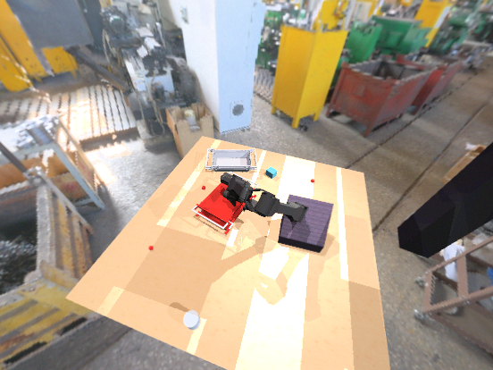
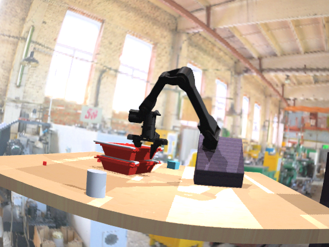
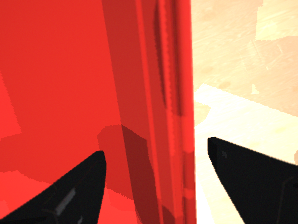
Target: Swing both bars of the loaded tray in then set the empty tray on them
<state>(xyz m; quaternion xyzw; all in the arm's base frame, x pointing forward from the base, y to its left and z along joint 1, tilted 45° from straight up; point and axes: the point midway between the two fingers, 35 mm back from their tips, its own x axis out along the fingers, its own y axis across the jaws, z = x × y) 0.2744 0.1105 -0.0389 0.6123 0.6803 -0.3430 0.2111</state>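
The red tray lies 8 cm ahead of my gripper tip, 1 cm to the right of it and 3 cm above it. From my gripper tip the other things lie so: cyan block 5 cm behind, 42 cm to the right, 6 cm below; grey cylinder 5 cm behind, 54 cm to the left, 4 cm below.
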